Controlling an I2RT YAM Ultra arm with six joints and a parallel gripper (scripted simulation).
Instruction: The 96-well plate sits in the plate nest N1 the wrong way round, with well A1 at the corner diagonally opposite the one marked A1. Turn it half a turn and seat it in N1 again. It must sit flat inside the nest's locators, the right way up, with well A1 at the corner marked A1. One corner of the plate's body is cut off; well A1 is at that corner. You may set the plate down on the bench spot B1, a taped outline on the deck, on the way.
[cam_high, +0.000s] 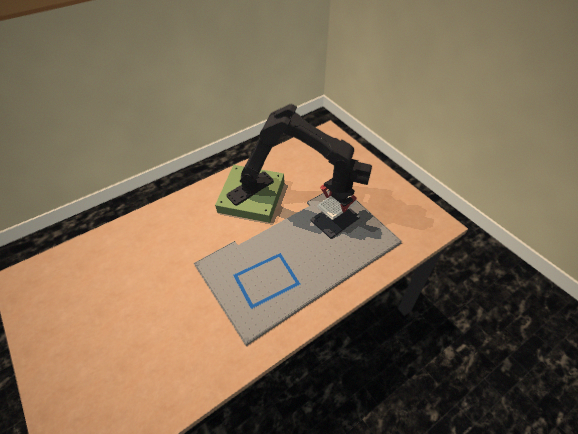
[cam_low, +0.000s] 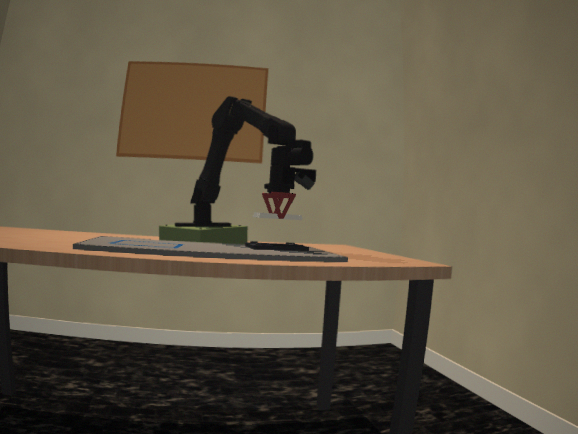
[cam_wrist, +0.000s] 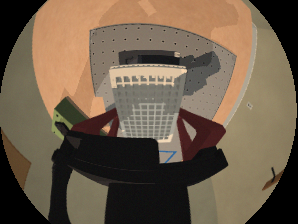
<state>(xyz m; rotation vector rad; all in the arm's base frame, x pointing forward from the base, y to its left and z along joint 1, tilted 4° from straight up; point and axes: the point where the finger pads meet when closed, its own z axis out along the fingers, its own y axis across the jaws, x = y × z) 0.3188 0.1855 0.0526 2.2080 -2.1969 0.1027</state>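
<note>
My hand is right at the white 96-well plate. Round my hand: black plate nest N1: 9 cm below.
</note>
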